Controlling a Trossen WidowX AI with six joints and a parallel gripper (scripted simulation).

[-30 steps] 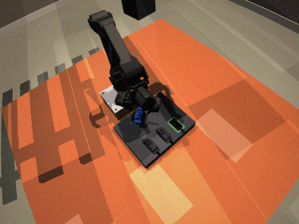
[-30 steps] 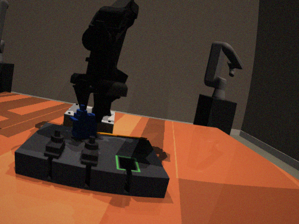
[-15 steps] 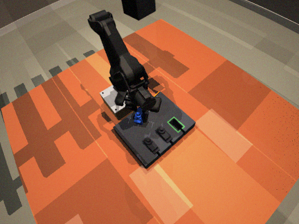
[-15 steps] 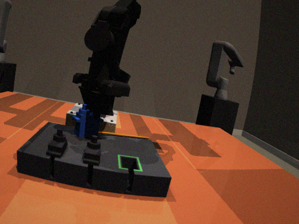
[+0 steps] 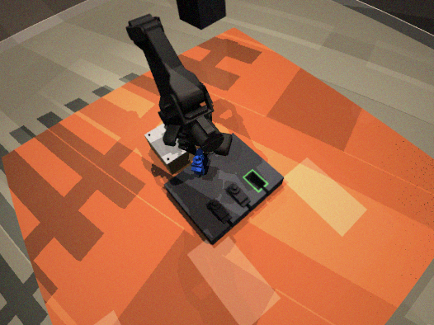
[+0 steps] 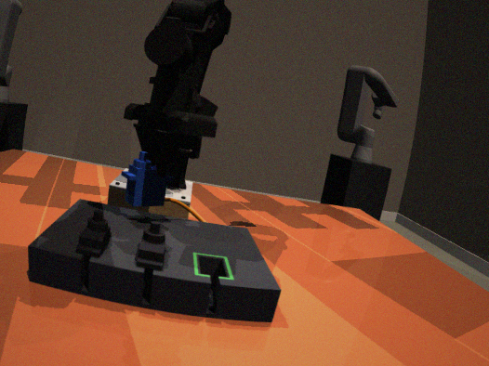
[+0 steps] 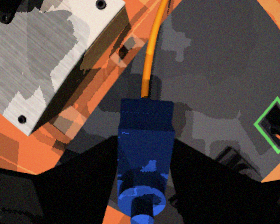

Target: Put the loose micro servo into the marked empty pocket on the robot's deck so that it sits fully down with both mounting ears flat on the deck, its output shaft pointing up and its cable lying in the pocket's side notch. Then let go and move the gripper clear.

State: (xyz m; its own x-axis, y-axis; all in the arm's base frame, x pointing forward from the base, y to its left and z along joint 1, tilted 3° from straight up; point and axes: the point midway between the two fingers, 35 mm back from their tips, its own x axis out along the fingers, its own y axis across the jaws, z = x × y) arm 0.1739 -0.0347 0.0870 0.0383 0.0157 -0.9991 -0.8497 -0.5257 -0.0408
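My gripper tip is now 100 mm above the dark deck, 40 mm short of it and 10 mm to the right of it.
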